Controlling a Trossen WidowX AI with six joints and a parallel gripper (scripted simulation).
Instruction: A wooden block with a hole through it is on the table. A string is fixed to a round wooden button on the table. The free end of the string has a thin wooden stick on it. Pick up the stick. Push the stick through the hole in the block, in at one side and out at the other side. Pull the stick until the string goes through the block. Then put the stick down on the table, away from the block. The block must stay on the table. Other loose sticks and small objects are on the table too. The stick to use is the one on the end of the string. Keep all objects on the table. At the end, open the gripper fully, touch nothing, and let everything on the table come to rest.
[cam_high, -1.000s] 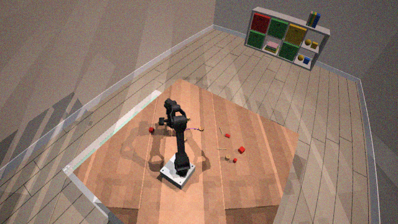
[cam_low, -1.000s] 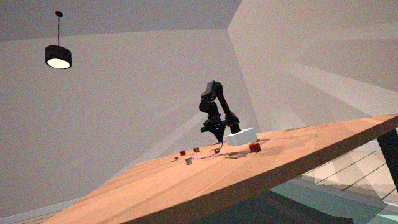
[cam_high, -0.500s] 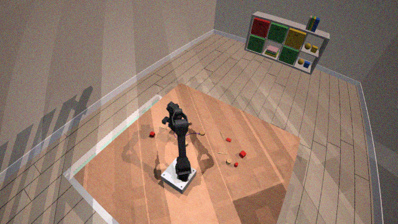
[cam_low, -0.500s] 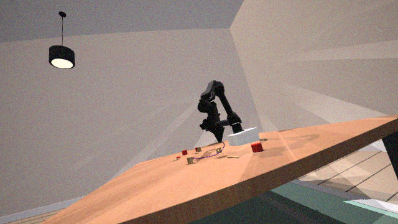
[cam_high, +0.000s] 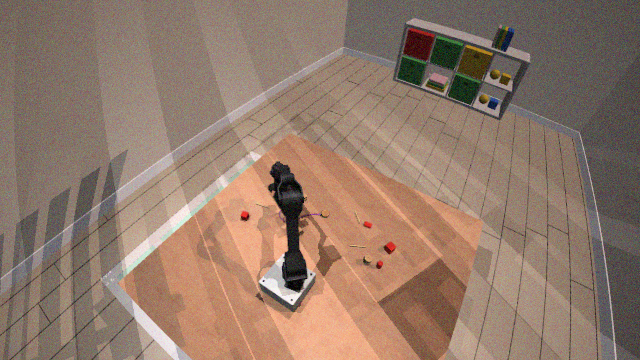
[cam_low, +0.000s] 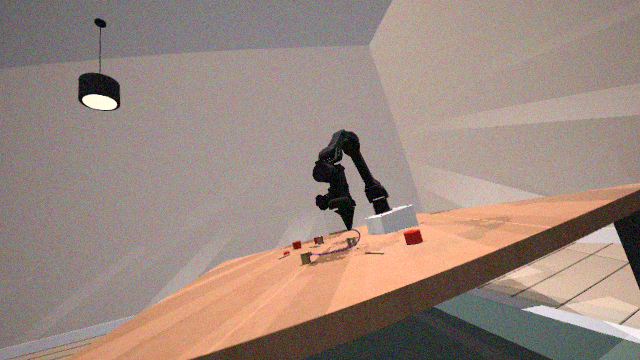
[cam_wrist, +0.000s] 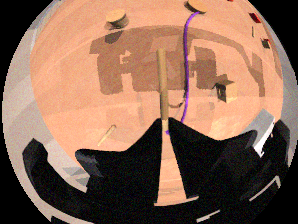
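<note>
The wooden block is 60 mm behind my gripper tip, 110 mm to the right of it and 50 mm below it. From my gripper tip the other things lie so: round button (100 mm ahead, 190 mm to the right, 60 mm below); then red cube (80 mm behind, 170 mm to the left, 50 mm below).
</note>
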